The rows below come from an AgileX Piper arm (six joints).
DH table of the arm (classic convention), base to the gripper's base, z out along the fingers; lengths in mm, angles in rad. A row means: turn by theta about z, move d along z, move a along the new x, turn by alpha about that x. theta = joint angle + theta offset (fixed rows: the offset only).
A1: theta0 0; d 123; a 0; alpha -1.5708
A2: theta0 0.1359; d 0; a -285.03; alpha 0
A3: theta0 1.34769; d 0; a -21.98; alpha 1.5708
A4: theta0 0; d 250.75; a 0; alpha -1.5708
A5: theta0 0; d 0; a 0; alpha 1.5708
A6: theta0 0; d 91; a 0; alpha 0
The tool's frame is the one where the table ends.
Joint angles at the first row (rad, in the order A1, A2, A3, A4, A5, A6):
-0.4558 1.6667 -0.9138 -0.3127 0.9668 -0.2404
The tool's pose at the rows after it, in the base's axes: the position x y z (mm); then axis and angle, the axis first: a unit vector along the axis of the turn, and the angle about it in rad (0 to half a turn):
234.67, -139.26, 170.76, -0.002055, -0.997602, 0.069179, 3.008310
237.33, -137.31, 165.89, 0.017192, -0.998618, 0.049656, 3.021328
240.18, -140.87, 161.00, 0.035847, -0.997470, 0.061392, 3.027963
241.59, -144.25, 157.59, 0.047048, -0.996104, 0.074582, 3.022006
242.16, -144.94, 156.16, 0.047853, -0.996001, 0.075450, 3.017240
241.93, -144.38, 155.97, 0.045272, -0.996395, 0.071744, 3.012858
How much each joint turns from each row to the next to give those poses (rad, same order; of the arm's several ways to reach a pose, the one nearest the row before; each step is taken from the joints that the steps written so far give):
-0.0188 0.0092 0.0009 0.0883 -0.0034 -0.0954
-0.0022 0.0146 0.0012 0.0462 -0.0173 -0.0661
-0.0007 0.0180 0.0000 -0.0283 -0.0354 -0.0165
0.0000 0.0141 -0.0009 -0.0373 -0.0187 0.0042
0.0000 0.0067 -0.0019 -0.0053 -0.0010 0.0024
0.0000 0.0011 -0.0009 0.0071 0.0070 0.0000

